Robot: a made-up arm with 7 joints.
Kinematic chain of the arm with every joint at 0, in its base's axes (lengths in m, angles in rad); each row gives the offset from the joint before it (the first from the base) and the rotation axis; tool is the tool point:
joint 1: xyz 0 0 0.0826 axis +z
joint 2: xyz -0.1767 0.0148 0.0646 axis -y
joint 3: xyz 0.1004 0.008 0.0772 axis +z
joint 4: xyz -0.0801 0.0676 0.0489 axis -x
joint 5: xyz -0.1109 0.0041 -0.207 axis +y
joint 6: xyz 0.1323 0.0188 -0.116 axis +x
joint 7: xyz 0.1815 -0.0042 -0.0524 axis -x
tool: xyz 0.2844 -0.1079 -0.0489
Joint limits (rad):
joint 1: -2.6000..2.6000
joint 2: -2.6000..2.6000
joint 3: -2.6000..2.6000
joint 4: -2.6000..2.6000
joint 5: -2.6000..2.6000
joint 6: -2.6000..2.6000
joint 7: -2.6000..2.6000
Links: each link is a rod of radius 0.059 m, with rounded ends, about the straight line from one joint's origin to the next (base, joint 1, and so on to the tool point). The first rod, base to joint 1, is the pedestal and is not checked.
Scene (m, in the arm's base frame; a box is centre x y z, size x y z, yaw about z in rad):
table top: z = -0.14
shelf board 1: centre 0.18 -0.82 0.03 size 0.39 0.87 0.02 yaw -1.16
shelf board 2: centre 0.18 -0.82 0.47 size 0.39 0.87 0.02 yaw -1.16
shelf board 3: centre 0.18 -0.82 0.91 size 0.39 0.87 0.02 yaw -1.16
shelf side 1: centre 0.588 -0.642 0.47 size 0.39 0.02 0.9 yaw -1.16
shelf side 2: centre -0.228 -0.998 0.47 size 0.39 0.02 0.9 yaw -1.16
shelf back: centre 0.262 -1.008 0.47 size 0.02 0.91 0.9 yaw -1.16
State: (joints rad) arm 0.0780 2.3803 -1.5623 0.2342 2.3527 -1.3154 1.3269
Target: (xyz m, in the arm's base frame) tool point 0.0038 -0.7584 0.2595
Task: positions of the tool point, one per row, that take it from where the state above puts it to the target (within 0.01 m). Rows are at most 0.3 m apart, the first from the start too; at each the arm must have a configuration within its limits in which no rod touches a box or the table.
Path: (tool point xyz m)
1: 0.2448 0.5828 0.3720
2: 0.3983 0.4095 0.2388
3: 0.4894 0.1664 0.1541
4: 0.4976 -0.1117 0.1247
5: 0.4138 -0.3836 0.1449
6: 0.2427 -0.6097 0.1979
7: 0.0038 -0.7584 0.2595

